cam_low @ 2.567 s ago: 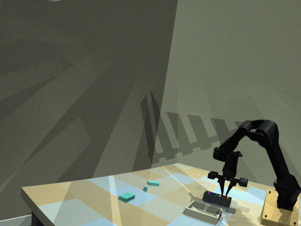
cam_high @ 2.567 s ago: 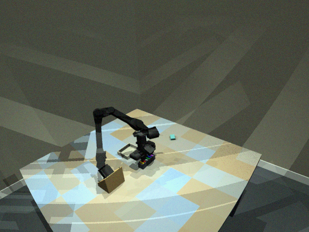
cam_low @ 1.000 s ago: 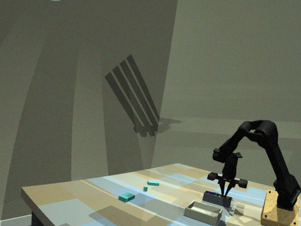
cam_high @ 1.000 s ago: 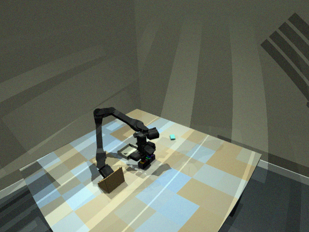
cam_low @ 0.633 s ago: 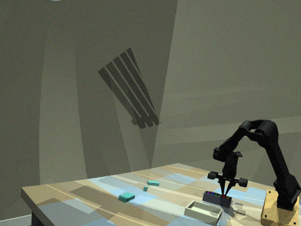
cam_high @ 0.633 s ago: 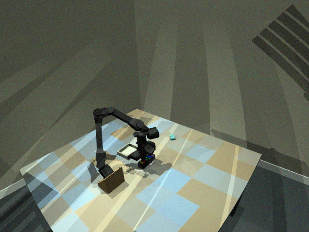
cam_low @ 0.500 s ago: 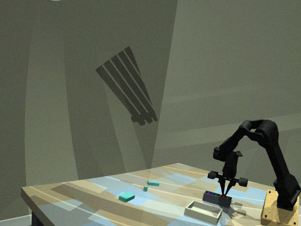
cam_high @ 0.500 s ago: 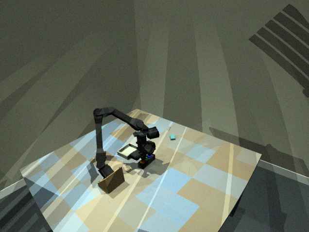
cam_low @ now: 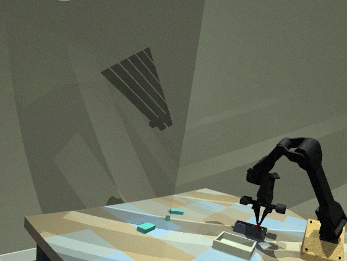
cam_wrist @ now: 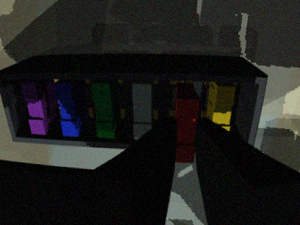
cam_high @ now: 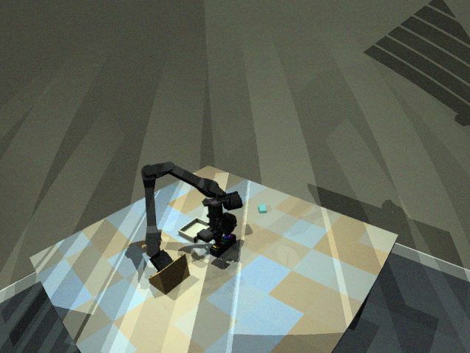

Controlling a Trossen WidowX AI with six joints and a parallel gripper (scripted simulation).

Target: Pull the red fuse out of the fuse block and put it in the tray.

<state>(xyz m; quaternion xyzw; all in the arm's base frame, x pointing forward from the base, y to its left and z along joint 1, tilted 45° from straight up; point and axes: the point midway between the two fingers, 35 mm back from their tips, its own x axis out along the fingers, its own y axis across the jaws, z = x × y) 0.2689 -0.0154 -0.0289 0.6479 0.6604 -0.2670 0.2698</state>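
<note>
My gripper tip is 40 mm short of the beige tray, 180 mm to the right of it and 50 mm above it. Also, from my gripper tip: red fuse (10 mm below).
</note>
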